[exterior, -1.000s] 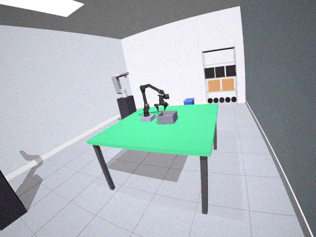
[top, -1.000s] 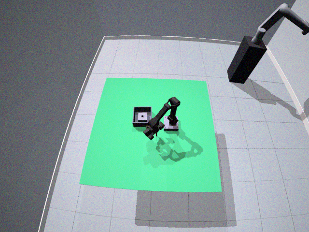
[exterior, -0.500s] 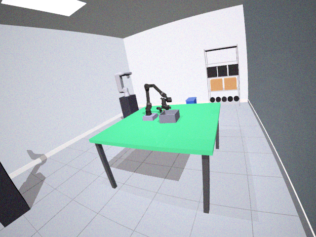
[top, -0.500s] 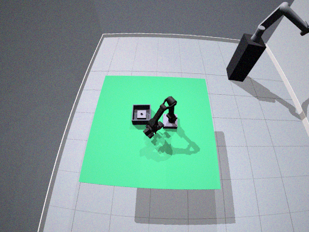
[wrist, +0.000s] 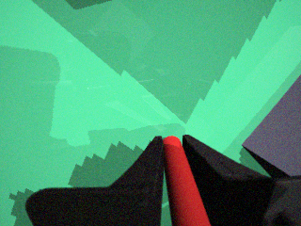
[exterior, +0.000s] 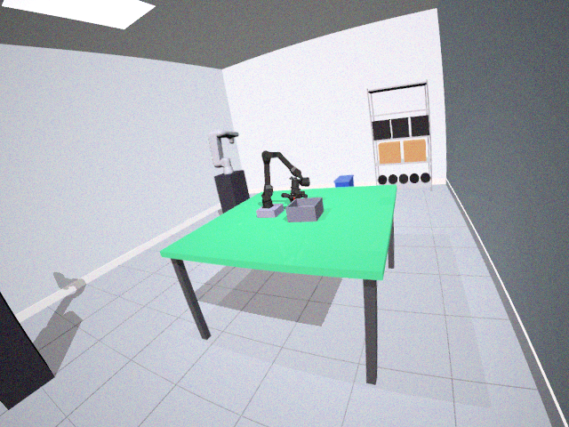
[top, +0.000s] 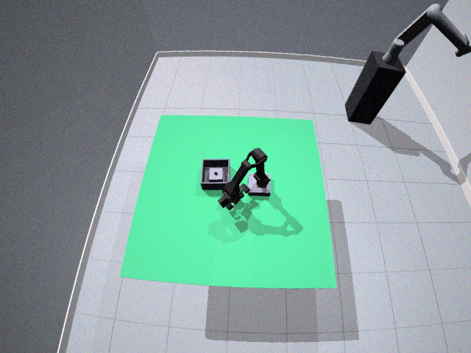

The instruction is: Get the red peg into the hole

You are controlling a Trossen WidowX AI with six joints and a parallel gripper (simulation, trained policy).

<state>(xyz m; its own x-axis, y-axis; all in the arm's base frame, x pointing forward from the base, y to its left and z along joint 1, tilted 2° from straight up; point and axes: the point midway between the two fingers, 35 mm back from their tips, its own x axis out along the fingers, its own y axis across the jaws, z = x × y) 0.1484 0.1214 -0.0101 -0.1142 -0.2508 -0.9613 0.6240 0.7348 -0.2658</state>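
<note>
The grey plate lies 17 cm ahead of my gripper tip, 15 cm to the right of it and 4 cm above it. From my gripper tip the other things lie so: box 17 cm ahead, 15 cm to the right, 2 cm above; then red peg 3 cm above, 1 cm to the left.
</note>
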